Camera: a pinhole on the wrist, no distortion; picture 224 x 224 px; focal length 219.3 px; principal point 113.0 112.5 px. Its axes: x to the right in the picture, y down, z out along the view. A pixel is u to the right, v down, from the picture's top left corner.
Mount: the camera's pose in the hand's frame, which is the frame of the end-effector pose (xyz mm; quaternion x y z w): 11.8 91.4 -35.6 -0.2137 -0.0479 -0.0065 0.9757
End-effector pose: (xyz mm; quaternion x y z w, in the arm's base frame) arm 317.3 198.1 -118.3 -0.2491 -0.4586 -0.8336 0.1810
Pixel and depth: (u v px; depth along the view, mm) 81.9 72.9 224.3
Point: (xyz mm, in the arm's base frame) 474.6 279.8 39.8
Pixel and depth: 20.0 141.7 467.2
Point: 766.5 331.3 136.4
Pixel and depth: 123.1 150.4 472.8
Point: 605.1 319.6 286.7
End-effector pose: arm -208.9 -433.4 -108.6 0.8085 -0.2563 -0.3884 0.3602
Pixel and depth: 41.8 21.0 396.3
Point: -620.7 -533.6 -122.5
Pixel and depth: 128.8 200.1 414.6
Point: -481.5 -797.6 91.9
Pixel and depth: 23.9 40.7 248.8
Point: -463.3 -509.5 -57.5
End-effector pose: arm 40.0 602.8 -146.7 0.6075 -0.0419 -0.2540 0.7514
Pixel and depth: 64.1 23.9 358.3
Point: -141.8 358.7 68.9
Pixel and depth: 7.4 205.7 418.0
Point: -103.0 532.8 369.6
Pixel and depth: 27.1 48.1 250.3
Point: -92.5 478.9 55.2
